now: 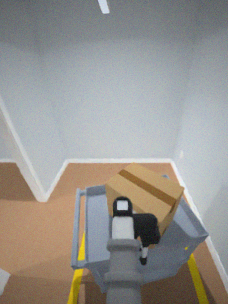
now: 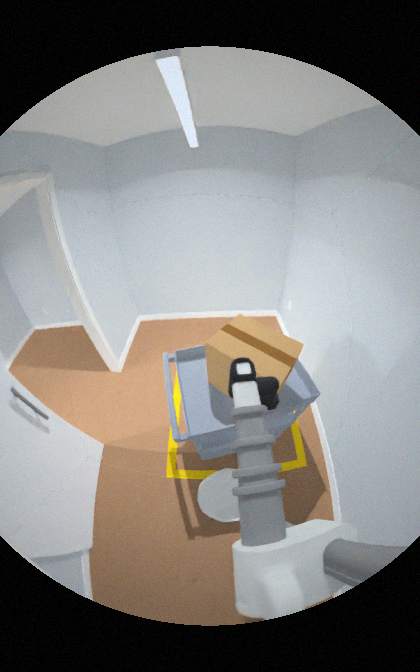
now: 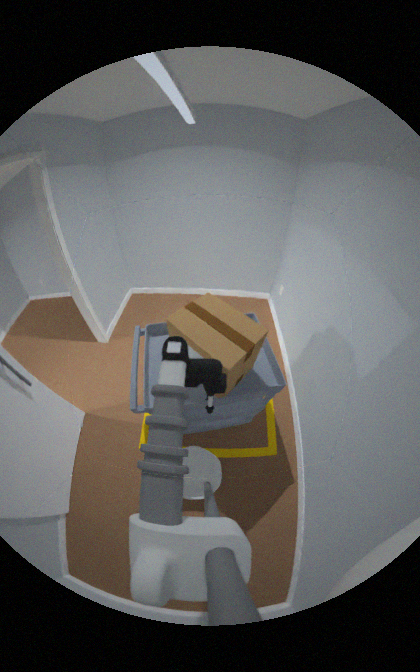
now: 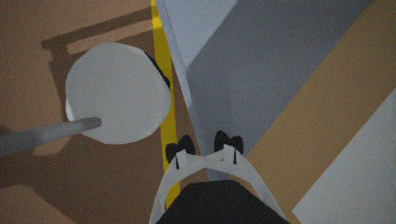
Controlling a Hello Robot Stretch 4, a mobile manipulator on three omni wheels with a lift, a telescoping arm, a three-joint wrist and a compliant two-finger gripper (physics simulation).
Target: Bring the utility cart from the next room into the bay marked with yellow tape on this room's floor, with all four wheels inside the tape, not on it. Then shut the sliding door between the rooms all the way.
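Seen in the pictures: gripper, fingertip midpoint: (image 1: 142,256); robot's base at its link origin: (image 4: 128,95).
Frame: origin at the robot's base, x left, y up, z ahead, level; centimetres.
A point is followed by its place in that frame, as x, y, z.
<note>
The blue-grey utility cart (image 1: 95,215) @[16.7, 76.6, 55.8] (image 2: 200,395) (image 3: 235,405) (image 4: 240,65) @[-0.3, 76.6, 38.8] stands over the yellow tape bay (image 1: 197,280) @[-65.7, -2.6, 38.5] (image 2: 192,474) (image 3: 272,430) (image 4: 169,135) @[-21.5, -2.7, 17.0], turned at an angle to it. Its wheels are hidden. Tape shows to the left, right and near side of the cart. My gripper (image 4: 204,145) @[-9.4, 77.5, 33.6] points down at the near side. The cart's rim passes between its fingers, and it looks shut on it; the contact is partly hidden. The white sliding door (image 2: 50,480) (image 3: 40,450), with a grey handle (image 2: 30,402) (image 3: 16,371), stands open at the left.
A cardboard box (image 1: 145,190) @[-11.1, 104.2, 51.8] (image 2: 260,350) (image 3: 220,335) (image 4: 320,105) @[-5.3, 83.5, 44.3] sits tilted in the cart. The right wall (image 2: 360,400) runs close beside the cart. A white round disc (image 2: 217,495) (image 3: 200,475) (image 4: 117,92) @[0.8, 18.7, 1.9] is beneath the arm. The door frame (image 2: 75,280) (image 3: 65,265) stands at left.
</note>
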